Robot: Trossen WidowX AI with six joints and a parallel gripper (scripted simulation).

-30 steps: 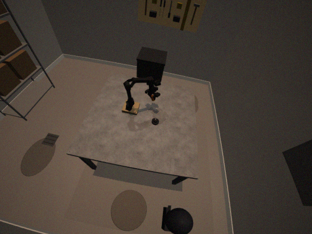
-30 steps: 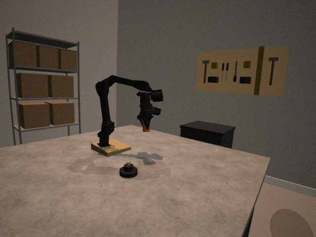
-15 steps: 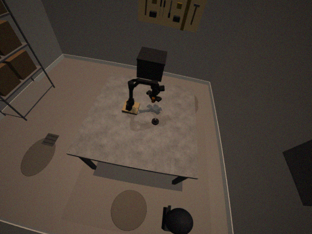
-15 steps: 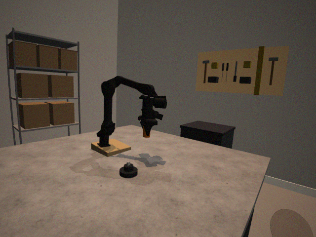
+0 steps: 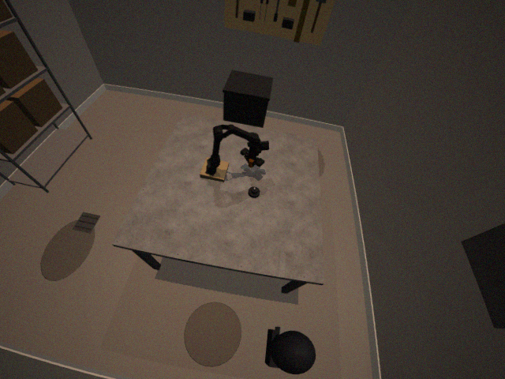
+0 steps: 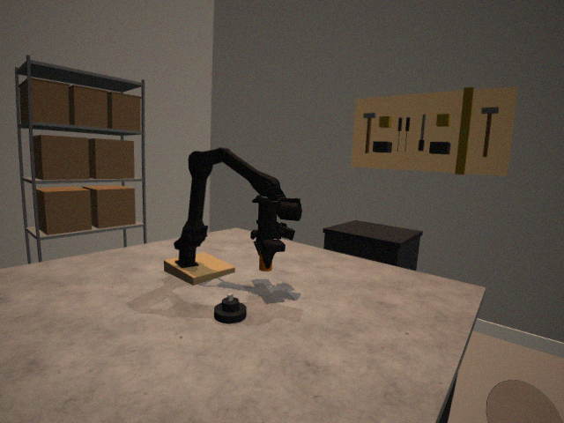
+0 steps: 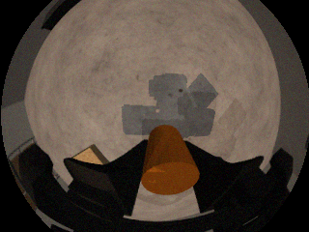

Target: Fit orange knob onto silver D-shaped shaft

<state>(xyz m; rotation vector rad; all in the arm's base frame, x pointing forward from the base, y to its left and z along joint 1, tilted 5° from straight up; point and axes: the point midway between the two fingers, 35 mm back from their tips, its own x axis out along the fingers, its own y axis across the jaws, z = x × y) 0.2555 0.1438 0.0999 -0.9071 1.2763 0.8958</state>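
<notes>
The round black pedestal is 19 cm to the right of my gripper tip, 9 cm ahead of it and 4 cm below it. Also, from my gripper tip: orange knob 3 cm above.
</notes>
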